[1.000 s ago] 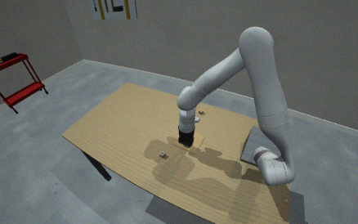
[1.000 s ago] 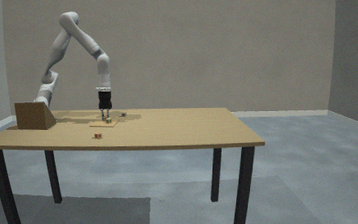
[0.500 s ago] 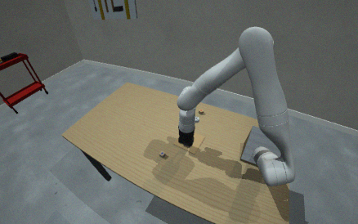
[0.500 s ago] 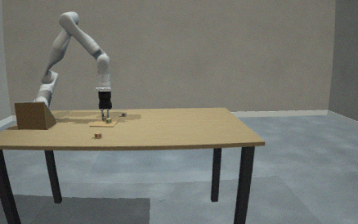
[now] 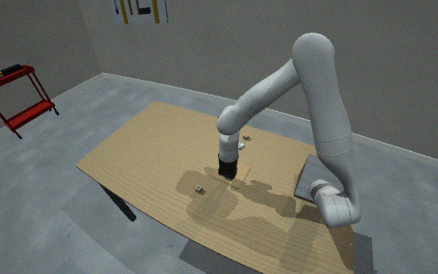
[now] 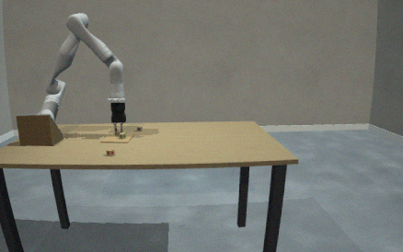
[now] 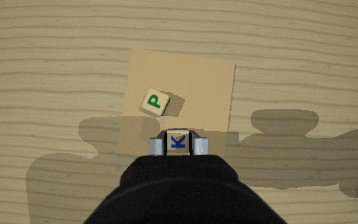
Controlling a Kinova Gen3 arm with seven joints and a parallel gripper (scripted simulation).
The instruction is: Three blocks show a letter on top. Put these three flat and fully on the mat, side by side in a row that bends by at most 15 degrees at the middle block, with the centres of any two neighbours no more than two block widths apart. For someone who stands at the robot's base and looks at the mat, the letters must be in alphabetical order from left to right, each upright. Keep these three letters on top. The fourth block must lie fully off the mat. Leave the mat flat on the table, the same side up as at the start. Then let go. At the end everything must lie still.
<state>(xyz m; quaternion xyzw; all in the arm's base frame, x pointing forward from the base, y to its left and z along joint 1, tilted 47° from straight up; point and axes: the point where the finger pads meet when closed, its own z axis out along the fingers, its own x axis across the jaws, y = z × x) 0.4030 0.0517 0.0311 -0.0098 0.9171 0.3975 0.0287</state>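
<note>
Now: hand 10 mm above the blue K block. From my hand the other things lie so: tan mat (40 mm to the right, 30 mm below); then green P block (40 mm to the right, 30 mm ahead, 10 mm below); then blue R block (120 mm to the left, 100 mm ahead, 10 mm below).
</note>
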